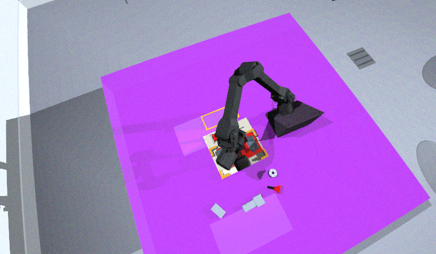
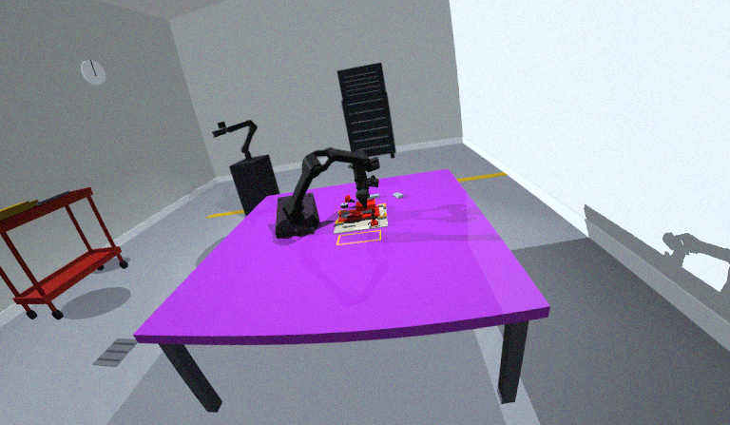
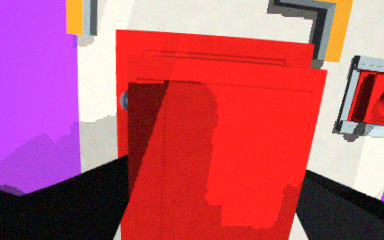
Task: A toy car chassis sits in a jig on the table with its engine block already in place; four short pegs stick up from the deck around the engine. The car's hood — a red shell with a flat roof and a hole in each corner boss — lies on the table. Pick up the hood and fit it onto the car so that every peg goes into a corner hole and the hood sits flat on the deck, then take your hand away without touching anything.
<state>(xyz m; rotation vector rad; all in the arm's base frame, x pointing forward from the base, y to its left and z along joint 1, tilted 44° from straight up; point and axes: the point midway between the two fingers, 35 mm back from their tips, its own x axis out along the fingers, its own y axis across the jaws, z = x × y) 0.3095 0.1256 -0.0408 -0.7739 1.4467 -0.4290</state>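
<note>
My gripper tip is 50 mm above the cream jig, 20 mm to the left of it and 20 mm past it. The rest, counted from my gripper tip: red hood 10 mm above.
</note>
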